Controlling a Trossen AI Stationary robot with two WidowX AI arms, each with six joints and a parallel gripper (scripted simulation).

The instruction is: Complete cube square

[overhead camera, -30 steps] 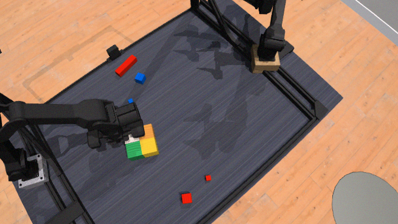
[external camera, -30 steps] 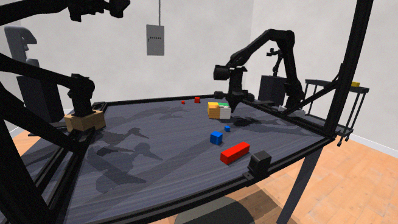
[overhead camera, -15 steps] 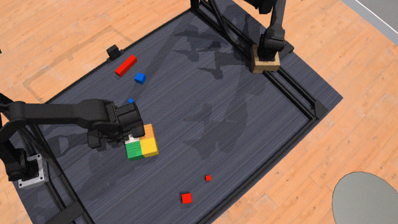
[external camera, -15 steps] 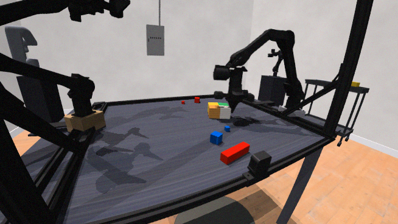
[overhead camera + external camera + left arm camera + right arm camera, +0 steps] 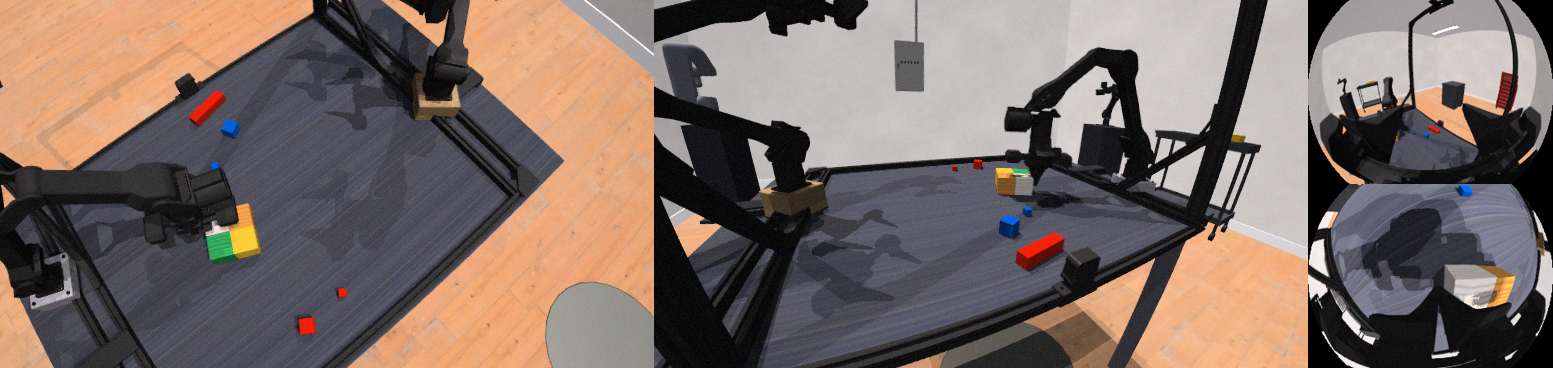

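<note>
Now: right hand 1 cm short of the white cube, 4 cm to the right of it and 3 cm above it. The rest, counted from my right hand: green cube (6 cm ahead, 2 cm to the left, 3 cm below); orange cube (2 cm ahead, 9 cm to the left, 3 cm below); yellow cube (7 cm ahead, 7 cm to the left, 3 cm below).
</note>
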